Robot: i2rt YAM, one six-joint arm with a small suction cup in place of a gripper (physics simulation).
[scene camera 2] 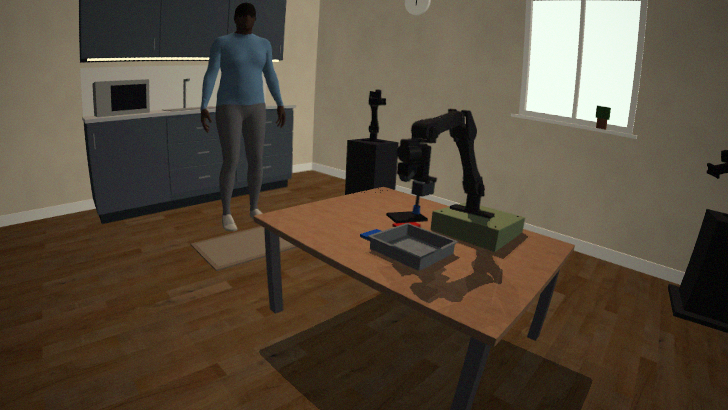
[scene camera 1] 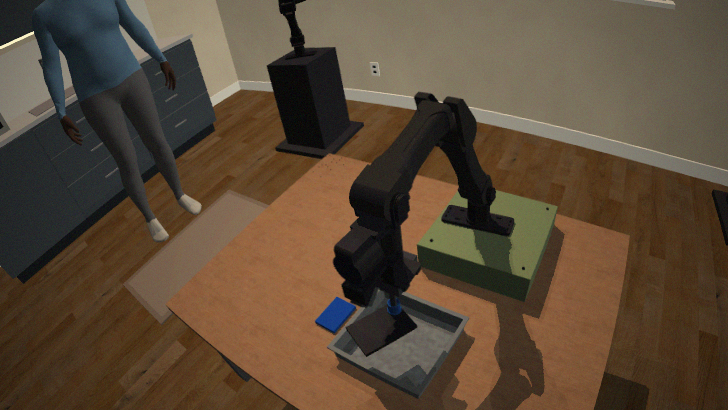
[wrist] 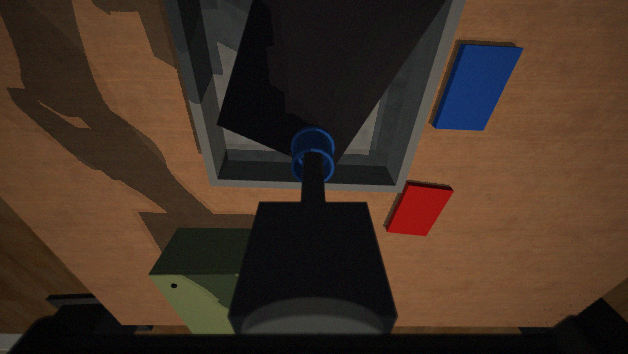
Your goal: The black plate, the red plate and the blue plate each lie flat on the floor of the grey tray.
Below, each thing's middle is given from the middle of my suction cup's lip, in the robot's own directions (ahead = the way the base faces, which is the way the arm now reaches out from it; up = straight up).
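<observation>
The blue plate (scene camera 1: 332,318) is 19 cm to the right of my suction cup, 1 cm behind it and 15 cm below it. The red plate (wrist: 419,205) is 20 cm behind my suction cup, 16 cm to the right of it and 15 cm below it; going by their middles, of the things named here the red plate is the farthest from my suction cup. I find the black plate (scene camera 1: 375,331) 5 cm ahead of my suction cup, 1 cm to the right of it and 1 cm below it. Going by their middles, of the things named here the black plate is the nearest to my suction cup. The grey tray (scene camera 1: 409,364) is 13 cm below my suction cup.
</observation>
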